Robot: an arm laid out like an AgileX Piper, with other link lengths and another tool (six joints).
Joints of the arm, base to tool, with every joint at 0 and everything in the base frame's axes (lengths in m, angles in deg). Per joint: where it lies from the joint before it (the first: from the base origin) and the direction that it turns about. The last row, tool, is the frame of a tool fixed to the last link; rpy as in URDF.
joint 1: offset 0 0 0.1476 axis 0 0 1
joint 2: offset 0 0 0 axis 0 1 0
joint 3: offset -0.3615 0 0.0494 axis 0 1 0
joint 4: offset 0.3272 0 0.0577 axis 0.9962 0 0.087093
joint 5: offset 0 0 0 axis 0 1 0
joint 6: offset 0.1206 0 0.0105 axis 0.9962 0 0.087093
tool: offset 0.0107 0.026 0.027 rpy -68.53 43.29 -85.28
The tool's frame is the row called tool.
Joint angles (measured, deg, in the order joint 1, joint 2, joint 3, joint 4, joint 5, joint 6), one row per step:
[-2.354 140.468 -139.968 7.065 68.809 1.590]
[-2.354 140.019 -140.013 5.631 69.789 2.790]
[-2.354 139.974 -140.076 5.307 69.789 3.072]
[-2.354 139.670 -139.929 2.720 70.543 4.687]
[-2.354 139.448 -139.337 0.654 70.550 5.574]
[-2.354 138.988 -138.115 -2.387 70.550 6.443]
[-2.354 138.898 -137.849 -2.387 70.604 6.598]
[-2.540 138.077 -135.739 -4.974 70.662 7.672]
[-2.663 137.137 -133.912 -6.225 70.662 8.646]
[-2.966 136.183 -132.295 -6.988 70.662 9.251]
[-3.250 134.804 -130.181 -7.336 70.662 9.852]
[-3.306 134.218 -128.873 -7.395 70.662 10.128]
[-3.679 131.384 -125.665 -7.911 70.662 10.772]
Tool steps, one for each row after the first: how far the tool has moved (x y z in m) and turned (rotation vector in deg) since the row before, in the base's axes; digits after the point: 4 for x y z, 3 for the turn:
[-0.0025 -0.0032 0.0038 -0.897 0.642 -1.087]
[0.0000 -0.0008 0.0009 -0.206 -0.074 -0.282]
[-0.0018 -0.0058 0.0005 -1.868 0.779 -1.641]
[-0.0009 -0.0046 -0.0023 -1.672 0.471 -0.989]
[-0.0022 -0.0066 -0.0040 -2.646 0.859 -1.033]
[-0.0006 -0.0001 -0.0008 0.071 0.221 -0.144]
[-0.0044 -0.0080 -0.0054 -2.112 1.373 -1.328]
[-0.0044 -0.0044 -0.0014 -0.855 0.837 -1.073]
[-0.0045 -0.0054 0.0003 -0.518 0.624 -0.884]
[-0.0063 -0.0041 0.0019 -0.105 0.671 -0.849]
[-0.0034 -0.0007 -0.0021 0.072 0.686 -0.314]
[-0.0121 -0.0051 0.0114 -0.290 0.311 -0.972]

